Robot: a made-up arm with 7 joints.
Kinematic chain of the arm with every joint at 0, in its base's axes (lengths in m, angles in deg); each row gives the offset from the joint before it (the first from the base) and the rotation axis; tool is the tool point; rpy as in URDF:
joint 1: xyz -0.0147 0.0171 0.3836 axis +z
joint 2: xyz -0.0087 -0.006 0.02 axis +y
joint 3: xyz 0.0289 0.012 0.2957 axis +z
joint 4: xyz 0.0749 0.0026 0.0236 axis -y
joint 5: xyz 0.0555 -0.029 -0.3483 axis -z
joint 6: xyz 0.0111 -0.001 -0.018 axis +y
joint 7: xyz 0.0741 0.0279 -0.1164 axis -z
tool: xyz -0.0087 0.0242 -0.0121 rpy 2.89 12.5 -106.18
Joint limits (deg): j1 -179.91..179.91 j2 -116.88..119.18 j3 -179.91..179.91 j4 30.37..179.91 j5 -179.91..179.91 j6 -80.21..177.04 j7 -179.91..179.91
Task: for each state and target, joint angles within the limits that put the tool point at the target. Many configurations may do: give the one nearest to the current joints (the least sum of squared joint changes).
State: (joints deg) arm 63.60 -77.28 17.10 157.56 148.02 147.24 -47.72
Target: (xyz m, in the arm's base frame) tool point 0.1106 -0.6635 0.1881
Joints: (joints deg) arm 100.51 -111.10 16.08 160.93 155.63 116.77 -42.96
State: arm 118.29 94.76 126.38 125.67 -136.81 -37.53 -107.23
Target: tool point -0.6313 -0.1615 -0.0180
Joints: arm 152.45 119.18 74.22 131.82 -145.99 -13.20 -103.71
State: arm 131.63 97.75 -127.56 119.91 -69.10 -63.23 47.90
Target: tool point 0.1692 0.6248 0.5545
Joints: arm 110.71 85.89 -130.45 112.94 -70.82 -54.71 46.83
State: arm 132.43 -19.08 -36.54 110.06 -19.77 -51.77 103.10
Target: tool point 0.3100 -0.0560 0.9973
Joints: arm 128.49 -47.33 -51.41 104.58 -18.37 -75.96 104.05
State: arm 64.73 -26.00 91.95 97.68 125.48 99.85 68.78
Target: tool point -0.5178 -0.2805 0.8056
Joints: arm 80.36 -28.81 100.91 96.33 121.23 110.71 68.18
